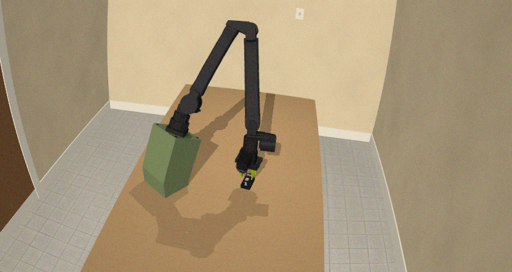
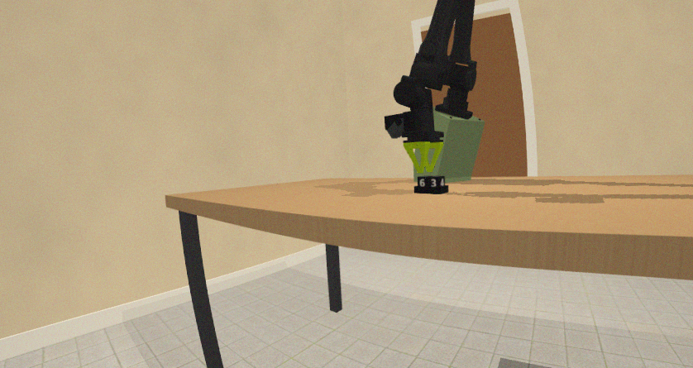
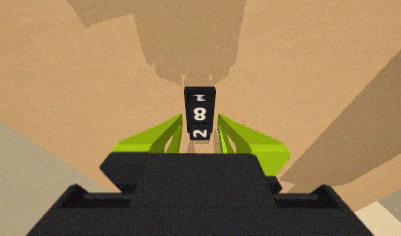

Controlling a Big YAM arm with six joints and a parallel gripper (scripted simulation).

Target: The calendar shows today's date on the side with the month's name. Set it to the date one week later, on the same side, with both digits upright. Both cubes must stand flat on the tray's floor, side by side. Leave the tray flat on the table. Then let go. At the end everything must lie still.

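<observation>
Right now my hand is 2 cm to the right of the black tray and 5 cm above it.
</observation>
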